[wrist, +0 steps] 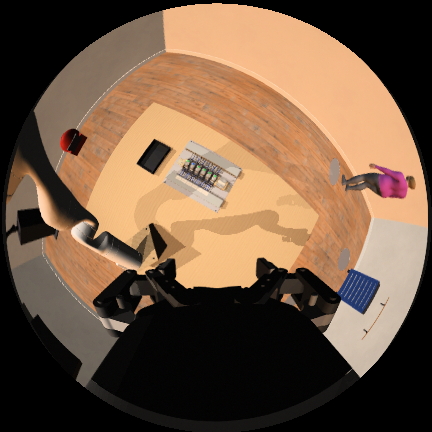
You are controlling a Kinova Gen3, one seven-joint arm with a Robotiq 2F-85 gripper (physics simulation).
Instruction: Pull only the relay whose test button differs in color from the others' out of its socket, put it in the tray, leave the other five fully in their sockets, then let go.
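Frame: origin at the arm's base, x ahead, y left, z up, level; metres.
Where they show: gripper, fingertip midpoint: [215, 267]; arm's base at its link origin: [134, 260].
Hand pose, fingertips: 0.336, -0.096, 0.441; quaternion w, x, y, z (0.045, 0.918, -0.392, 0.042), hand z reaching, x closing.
Each offset is from my fingertips to the top centre of the thing, as dx, dy, dz. "spot": to the spot under its first point. Level surfaces: height alone.
Six relays @[+0.163, +0.142, -0.537] [201, 171] stand in a row in their sockets on a light grey panel @[spot: +0.080, +0.017, -0.563] [209, 202], near the middle of the wrist view. Most of their test buttons look green; the one on the second relay from the left [193, 165] looks blue, though the buttons are very small here. The black tray @[spot: +0.061, +0.399, -0.603] [154, 156] lies left of the panel and looks empty. My gripper [215, 267] is open, with nothing between its fingers. It is high above the table and well away from the relays and the tray.
The panel and tray lie on a light wooden table @[dz -0.606] [120, 175]. A dark angular object [157, 243] is near the arm's grey link at lower left. A person in pink [392, 184], a blue slatted object [359, 291] and a red round object [72, 141] are beyond the table.
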